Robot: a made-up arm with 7 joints. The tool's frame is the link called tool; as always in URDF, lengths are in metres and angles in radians. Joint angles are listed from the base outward. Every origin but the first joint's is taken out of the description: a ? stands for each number. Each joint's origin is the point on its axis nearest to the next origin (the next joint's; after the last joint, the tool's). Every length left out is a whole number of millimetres.
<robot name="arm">
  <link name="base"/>
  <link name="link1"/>
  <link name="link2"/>
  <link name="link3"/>
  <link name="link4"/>
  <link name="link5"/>
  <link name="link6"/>
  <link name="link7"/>
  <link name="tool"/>
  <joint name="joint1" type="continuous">
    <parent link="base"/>
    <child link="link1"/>
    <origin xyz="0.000 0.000 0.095" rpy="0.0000 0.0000 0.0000"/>
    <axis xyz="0 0 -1"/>
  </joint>
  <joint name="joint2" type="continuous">
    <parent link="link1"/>
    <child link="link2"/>
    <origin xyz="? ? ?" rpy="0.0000 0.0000 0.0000"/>
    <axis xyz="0 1 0"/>
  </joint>
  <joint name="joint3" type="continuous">
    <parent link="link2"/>
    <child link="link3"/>
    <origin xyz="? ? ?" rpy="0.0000 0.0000 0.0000"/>
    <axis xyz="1 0 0"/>
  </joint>
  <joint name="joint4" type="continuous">
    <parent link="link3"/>
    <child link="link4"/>
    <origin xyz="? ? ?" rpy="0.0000 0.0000 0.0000"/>
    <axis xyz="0 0 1"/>
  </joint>
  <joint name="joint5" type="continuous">
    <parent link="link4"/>
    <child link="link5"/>
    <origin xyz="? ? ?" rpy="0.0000 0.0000 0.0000"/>
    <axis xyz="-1 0 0"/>
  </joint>
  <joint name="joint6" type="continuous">
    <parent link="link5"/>
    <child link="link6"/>
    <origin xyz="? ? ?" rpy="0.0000 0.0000 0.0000"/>
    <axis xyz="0 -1 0"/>
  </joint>
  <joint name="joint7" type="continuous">
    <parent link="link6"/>
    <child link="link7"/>
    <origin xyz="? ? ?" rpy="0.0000 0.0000 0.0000"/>
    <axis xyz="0 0 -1"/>
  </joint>
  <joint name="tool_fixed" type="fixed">
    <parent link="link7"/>
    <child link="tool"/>
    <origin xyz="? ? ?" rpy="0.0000 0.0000 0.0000"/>
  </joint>
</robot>
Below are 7 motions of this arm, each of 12 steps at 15 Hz.
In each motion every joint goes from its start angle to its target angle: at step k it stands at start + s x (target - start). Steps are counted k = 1, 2, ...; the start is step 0. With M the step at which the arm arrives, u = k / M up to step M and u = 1 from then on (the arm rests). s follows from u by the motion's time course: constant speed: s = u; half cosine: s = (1 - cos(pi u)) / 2; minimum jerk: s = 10 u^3 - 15 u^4 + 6 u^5.
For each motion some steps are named. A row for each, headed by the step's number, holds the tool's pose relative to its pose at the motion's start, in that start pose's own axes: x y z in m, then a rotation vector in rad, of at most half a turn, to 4 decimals.
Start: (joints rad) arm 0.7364 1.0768 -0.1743 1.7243 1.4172 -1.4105 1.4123
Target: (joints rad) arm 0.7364 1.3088 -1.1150 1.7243 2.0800 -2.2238 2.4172
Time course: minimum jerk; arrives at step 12
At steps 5, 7, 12:
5: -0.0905 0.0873 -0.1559 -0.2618 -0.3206 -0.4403
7: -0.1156 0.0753 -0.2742 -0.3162 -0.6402 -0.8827
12: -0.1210 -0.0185 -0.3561 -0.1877 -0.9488 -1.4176

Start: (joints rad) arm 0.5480 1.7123 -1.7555 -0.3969 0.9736 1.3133 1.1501
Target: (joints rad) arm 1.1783 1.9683 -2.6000 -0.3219 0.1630 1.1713 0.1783
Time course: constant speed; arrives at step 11
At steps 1, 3, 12:
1: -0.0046 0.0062 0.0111 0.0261 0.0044 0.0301
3: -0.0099 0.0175 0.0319 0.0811 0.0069 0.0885
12: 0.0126 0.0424 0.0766 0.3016 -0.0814 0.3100

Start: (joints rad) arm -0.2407 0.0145 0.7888 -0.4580 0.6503 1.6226 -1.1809
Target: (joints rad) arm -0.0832 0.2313 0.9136 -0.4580 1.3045 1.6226 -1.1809
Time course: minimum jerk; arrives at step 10
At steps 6, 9, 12:
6: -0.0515 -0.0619 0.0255 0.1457 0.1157 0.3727
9: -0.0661 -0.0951 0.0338 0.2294 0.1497 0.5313
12: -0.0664 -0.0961 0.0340 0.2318 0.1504 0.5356

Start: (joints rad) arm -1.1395 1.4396 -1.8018 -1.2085 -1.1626 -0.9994 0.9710
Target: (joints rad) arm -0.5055 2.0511 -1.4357 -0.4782 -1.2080 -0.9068 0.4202
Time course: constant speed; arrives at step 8
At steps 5, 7, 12:
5: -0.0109 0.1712 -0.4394 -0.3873 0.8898 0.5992
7: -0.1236 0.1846 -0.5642 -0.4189 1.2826 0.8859
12: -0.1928 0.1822 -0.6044 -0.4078 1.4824 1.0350

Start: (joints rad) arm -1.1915 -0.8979 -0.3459 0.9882 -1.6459 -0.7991 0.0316
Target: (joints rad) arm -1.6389 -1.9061 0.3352 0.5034 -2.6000 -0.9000 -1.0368
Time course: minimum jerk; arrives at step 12
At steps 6, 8, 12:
6: -0.1677 0.0976 0.0185 -0.2919 0.1359 1.3634
8: -0.1410 0.1692 -0.0057 -0.3492 0.5410 2.1395
12: -0.1034 0.2669 -0.0779 -0.2545 1.0076 2.6160

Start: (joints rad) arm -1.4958 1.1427 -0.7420 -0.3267 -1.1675 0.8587 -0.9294
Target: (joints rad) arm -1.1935 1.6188 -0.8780 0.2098 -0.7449 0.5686 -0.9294
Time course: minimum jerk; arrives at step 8
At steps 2, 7, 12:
2: -0.0048 0.0063 0.0091 0.0767 0.1017 0.0255
7: 0.0063 0.0657 0.0503 0.8896 0.7676 0.2855
12: 0.0070 0.0671 0.0505 0.9064 0.7756 0.2917

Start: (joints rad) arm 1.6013 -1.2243 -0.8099 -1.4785 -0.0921 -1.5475 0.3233
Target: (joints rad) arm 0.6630 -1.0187 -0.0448 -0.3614 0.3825 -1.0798 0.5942
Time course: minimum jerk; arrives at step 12
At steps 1, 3, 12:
1: 0.0037 0.0062 -0.0028 -0.0085 0.0041 -0.0024
3: 0.0666 0.1205 -0.0722 -0.1780 0.0742 -0.0363
12: -0.3656 0.2961 -0.8396 -1.3725 0.1749 0.8151

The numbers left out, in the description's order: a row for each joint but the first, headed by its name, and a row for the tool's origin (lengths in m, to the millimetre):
joint2: -0.037 -0.179 0.000
joint3: -0.081 0.000 0.097
joint4: 0.000 0.108 -0.136
joint5: 0.397 0.076 0.000
joint6: 0.000 -0.020 0.007
joint7: 0.018 0.000 0.221
tool: -0.114 0.183 0.000

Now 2 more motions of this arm.
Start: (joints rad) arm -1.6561 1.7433 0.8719 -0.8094 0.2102 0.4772 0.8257
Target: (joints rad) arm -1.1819 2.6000 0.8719 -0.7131 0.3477 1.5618 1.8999
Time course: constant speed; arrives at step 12
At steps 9, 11, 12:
9: 0.0360 -0.0600 -0.1834 0.0460 -0.2981 -0.6978
11: 0.0244 -0.0986 -0.2007 0.0912 -0.3262 -0.7960
12: 0.0174 -0.1207 -0.2059 0.1170 -0.3306 -0.8402

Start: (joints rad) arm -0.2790 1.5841 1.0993 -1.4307 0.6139 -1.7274 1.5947
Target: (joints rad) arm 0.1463 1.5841 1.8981 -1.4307 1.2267 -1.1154 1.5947
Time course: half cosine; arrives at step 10
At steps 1, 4, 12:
1: -0.0061 0.0100 -0.0043 -0.0087 -0.0157 -0.0134
4: -0.0881 0.1252 -0.0869 -0.0988 -0.2703 -0.1647
12: -0.2322 0.2292 -0.3931 -0.1571 -0.9950 -0.2168

